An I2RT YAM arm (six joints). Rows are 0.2 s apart.
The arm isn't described. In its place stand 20 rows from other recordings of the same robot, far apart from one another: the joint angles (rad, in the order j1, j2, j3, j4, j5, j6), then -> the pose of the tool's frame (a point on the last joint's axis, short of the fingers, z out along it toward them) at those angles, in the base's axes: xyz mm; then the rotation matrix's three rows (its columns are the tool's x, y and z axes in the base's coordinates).
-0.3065, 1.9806, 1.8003, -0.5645, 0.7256, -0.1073 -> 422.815 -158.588 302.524; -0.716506 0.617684 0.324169; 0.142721 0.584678 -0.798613; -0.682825 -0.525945 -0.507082
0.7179, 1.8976, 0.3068, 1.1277, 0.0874, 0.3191 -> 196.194 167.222 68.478; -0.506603 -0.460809 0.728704; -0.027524 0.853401 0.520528; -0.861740 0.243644 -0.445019
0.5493, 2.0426, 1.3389, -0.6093, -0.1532, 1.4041 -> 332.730 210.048 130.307; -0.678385 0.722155 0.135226; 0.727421 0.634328 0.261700; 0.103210 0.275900 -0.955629
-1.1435, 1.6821, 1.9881, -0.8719, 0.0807, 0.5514 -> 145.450 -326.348 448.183; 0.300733 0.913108 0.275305; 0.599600 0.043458 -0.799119; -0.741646 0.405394 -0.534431
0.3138, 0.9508, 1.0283, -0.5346, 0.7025, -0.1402 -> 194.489 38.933 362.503; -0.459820 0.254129 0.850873; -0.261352 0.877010 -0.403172; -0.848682 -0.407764 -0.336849
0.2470, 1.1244, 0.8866, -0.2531, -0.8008, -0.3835 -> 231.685 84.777 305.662; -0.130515 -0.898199 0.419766; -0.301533 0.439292 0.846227; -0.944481 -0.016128 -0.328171
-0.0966, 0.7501, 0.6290, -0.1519, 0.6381, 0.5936 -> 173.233 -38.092 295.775; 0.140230 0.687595 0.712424; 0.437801 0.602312 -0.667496; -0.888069 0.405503 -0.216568
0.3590, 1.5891, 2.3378, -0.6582, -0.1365, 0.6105 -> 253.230 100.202 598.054; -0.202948 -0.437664 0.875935; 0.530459 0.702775 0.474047; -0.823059 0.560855 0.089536
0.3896, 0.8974, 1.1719, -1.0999, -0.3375, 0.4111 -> 132.335 67.079 364.977; -0.849362 -0.247341 0.466269; 0.058883 0.833483 0.549398; -0.524516 0.494093 -0.693365
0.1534, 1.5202, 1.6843, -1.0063, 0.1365, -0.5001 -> 308.392 42.780 394.855; -0.617396 -0.407834 0.672676; -0.576156 0.816645 -0.033688; -0.535599 -0.408365 -0.739170
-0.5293, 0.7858, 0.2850, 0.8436, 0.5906, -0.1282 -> 140.751 -105.303 270.066; 0.176253 0.902027 0.394058; -0.226131 0.426723 -0.875655; -0.958018 0.065228 0.279188
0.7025, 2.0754, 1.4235, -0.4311, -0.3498, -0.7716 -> 319.657 286.598 148.741; 0.025458 -0.993084 0.114614; -0.836717 0.041572 0.546055; -0.547043 -0.109801 -0.829872
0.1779, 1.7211, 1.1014, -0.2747, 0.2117, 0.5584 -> 357.543 56.686 196.225; -0.674018 0.369719 0.639537; 0.405119 0.908942 -0.098502; -0.617720 0.192696 -0.762424
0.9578, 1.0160, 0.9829, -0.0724, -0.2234, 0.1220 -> 129.263 197.482 378.314; -0.172625 -0.910110 0.376696; -0.039146 0.388474 0.920628; -0.984209 0.144177 -0.102688
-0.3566, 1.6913, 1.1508, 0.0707, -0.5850, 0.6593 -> 367.765 -116.024 254.029; -0.439673 0.125213 0.889387; 0.708777 0.656579 0.257951; -0.551654 0.743791 -0.377428
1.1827, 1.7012, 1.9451, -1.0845, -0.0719, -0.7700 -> 130.321 325.523 411.061; 0.452912 -0.872093 0.185269; -0.726976 -0.240947 0.643001; -0.516117 -0.425909 -0.743119
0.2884, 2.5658, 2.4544, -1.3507, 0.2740, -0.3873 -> 485.282 133.922 182.008; -0.789666 -0.587426 0.177082; -0.613535 0.755519 -0.229706; 0.001146 -0.290037 -0.957015
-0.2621, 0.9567, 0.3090, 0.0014, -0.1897, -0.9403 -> 181.817 -41.826 163.674; -0.431019 -0.405534 0.806080; -0.705664 0.708235 -0.021016; -0.562371 -0.577880 -0.591433
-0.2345, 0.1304, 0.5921, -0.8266, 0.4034, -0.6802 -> 45.942 -25.343 272.596; -0.628578 0.225133 0.744450; -0.444577 0.681380 -0.581439; -0.638154 -0.696445 -0.328212
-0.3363, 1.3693, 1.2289, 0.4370, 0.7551, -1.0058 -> 288.084 -126.555 426.489; -0.577804 0.692953 0.431228; -0.449542 0.170784 -0.876781; -0.681215 -0.700463 0.212832
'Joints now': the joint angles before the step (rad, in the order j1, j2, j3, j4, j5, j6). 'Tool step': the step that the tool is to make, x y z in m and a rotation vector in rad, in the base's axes. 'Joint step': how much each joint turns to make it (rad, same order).
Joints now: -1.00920 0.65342 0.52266 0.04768 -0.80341 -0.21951
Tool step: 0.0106 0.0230 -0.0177 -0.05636 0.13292 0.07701
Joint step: 0.16100 -0.04722 -0.01630 -0.18261 0.10515 -0.17124
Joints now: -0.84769 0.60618 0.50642 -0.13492 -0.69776 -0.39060
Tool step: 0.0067 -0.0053 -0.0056 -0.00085 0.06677 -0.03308
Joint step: 0.02094 0.05292 0.01485 -0.03265 0.06545 -0.04312
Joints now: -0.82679 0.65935 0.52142 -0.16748 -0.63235 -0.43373
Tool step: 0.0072 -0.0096 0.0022 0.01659 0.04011 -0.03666
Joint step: -0.00015 0.07057 0.04026 -0.01298 0.04045 -0.00682
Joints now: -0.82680 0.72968 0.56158 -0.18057 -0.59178 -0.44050
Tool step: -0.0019 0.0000 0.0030 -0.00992 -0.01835 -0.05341
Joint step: 0.00037 -0.01766 -0.00427 0.02158 0.04865 0.02834
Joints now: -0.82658 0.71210 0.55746 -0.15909 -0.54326 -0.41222
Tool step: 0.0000 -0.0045 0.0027 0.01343 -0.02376 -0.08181
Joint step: -0.00596 0.00583 0.00013 0.03856 0.06475 0.05461
